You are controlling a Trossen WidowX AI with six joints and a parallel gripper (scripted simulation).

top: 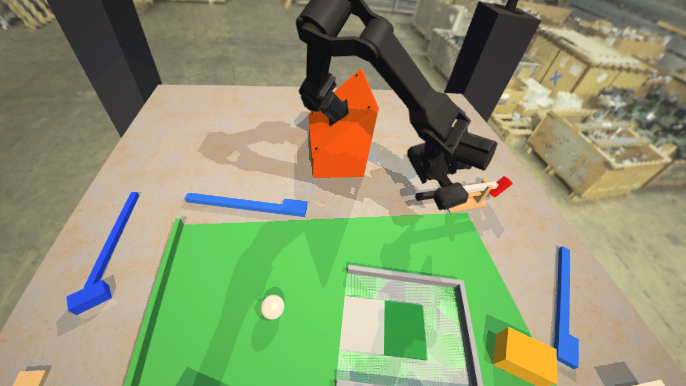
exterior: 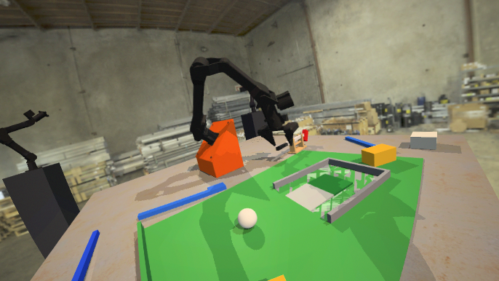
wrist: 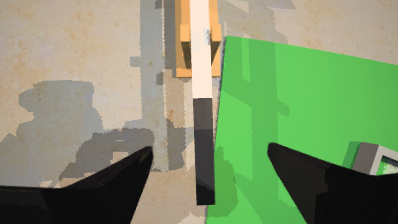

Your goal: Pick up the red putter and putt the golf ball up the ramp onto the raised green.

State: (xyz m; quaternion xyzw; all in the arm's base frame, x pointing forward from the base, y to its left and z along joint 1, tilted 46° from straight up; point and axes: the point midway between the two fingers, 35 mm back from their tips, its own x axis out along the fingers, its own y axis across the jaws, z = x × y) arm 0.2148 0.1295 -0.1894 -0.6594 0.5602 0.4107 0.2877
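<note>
Right now the wooden stand is 30 mm behind my gripper tip, 130 mm to the left of it and 30 mm below it. From my gripper tip the other things lie so: green mat (270 mm ahead, 230 mm to the right, 60 mm below); then white golf ball (260 mm ahead, 370 mm to the right, 40 mm below).
</note>
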